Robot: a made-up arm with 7 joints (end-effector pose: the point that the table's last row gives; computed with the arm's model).
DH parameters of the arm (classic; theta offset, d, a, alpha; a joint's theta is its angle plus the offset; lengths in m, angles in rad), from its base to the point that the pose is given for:
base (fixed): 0 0.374 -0.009 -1.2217
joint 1: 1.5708 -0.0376 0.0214 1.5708
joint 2: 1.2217 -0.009 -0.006 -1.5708
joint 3: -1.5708 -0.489 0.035 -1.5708
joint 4: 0 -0.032 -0.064 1.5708
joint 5: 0 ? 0.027 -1.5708
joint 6: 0 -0.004 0.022 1.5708
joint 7: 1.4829 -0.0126 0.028 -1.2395
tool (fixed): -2.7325 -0.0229 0 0
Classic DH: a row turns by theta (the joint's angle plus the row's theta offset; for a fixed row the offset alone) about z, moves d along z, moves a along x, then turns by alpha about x.
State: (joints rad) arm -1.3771 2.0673 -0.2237 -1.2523 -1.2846 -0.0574 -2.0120
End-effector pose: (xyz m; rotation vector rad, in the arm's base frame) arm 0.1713 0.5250 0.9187 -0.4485 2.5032 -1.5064
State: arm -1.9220 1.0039 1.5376 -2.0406 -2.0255 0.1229 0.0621
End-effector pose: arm -0.0042 0.4556 0.6659 2.5361 0.8239 0.5228
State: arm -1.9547 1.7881 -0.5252 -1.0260 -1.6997 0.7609 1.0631
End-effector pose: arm 0.2164 0.4854 0.9752 -2.1901 -0.6382 0.1846
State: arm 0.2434 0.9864 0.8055 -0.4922 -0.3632 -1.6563 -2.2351
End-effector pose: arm 0.0031 0.7061 -0.0854 -0.4127 -0.8727 1.6701
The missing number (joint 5, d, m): -0.396
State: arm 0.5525 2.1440 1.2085 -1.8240 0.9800 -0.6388 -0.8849
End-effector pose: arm 0.3097 0.1452 0.7717 -0.6816 0.6912 0.5259
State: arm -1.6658 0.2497 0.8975 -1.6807 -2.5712 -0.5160 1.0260
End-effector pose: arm 0.5360 0.0565 0.8092 -2.0219 0.7725 0.4197
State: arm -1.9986 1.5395 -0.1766 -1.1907 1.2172 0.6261 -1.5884
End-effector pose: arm 0.1241 0.3434 1.0578 -1.6896 0.6531 0.7974
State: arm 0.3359 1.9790 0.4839 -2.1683 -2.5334 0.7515 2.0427
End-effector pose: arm 0.3849 0.2476 0.4804 -0.3127 0.6498 0.6814
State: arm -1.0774 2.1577 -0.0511 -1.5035 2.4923 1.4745 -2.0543
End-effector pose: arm 0.1285 0.3380 0.9656 -0.1814 1.1394 1.6850
